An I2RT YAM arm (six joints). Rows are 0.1 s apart.
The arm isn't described. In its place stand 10 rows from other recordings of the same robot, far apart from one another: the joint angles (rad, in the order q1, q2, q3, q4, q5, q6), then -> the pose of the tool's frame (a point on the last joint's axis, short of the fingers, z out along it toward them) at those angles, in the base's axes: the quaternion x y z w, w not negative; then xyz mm.
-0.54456 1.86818 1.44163 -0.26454 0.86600 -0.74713 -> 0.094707 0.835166 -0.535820 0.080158 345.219 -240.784 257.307
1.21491 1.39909 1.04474 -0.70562 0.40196 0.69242 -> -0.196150 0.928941 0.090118 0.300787 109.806 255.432 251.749
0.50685 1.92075 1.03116 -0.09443 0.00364 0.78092 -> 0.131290 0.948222 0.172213 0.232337 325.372 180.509 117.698
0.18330 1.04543 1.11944 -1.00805 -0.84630 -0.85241 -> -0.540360 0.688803 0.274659 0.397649 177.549 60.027 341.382
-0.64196 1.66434 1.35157 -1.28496 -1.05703 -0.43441 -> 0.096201 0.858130 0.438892 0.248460 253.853 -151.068 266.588
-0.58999 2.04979 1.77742 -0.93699 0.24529 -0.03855 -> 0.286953 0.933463 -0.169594 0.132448 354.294 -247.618 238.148
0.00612 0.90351 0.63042 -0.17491 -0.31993 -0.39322 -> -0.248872 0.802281 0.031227 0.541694 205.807 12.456 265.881
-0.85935 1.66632 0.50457 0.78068 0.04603 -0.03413 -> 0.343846 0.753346 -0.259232 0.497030 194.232 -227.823 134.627
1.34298 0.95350 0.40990 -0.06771 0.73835 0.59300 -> -0.148050 0.830854 0.173097 0.507740 66.268 179.741 195.829
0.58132 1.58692 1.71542 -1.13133 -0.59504 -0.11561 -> -0.390577 0.834568 0.335627 0.195706 252.476 189.769 381.134
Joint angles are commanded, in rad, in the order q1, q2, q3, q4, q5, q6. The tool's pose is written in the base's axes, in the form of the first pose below.
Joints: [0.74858 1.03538 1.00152 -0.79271 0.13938 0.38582]
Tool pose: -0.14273 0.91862 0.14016 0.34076 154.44 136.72 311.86
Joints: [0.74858 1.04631 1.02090 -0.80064 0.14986 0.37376]
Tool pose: -0.14630 0.91766 0.13404 0.34427 156.20 137.85 315.48
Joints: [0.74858 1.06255 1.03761 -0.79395 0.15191 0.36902]
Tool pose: -0.14760 0.91608 0.13425 0.34783 159.37 140.70 318.25
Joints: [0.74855 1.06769 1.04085 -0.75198 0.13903 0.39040]
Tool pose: -0.13758 0.91044 0.15350 0.35862 162.35 144.07 321.45
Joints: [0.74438 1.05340 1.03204 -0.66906 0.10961 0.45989]
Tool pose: -0.10495 0.89750 0.20015 0.37871 164.43 146.18 328.04
